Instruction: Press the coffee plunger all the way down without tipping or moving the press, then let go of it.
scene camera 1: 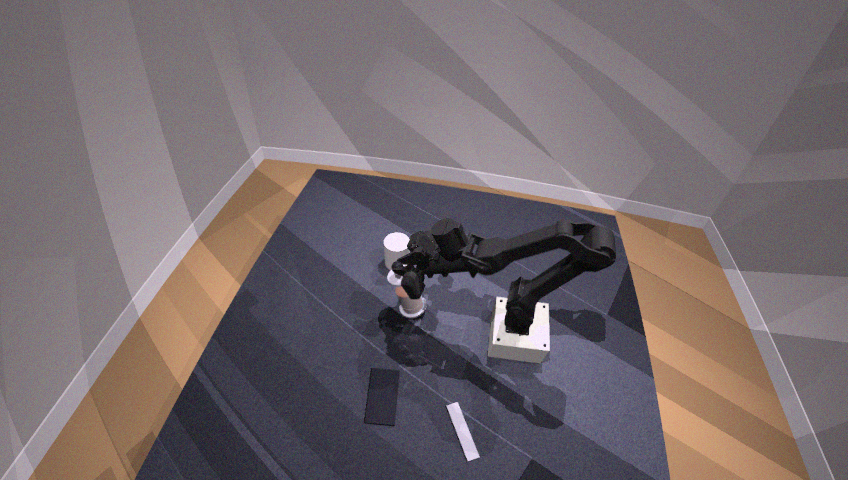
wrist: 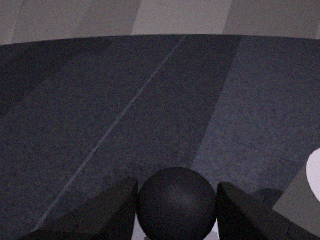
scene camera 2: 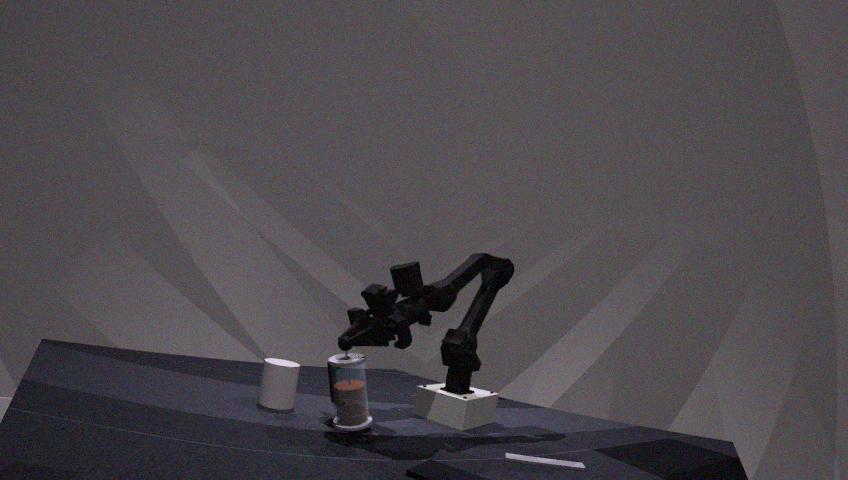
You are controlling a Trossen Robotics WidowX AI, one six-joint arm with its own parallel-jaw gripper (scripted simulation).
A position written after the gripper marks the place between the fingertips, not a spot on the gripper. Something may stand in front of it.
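Note:
A flat slab (scene camera 1: 382,398) shares the scene with a coffee press (scene camera 1: 409,308), though in the wrist view the slab is out of frame. The gripper (scene camera 2: 342,342) appears in the wrist view (wrist: 177,191) and in scene camera 1 (scene camera 1: 395,265) as well.

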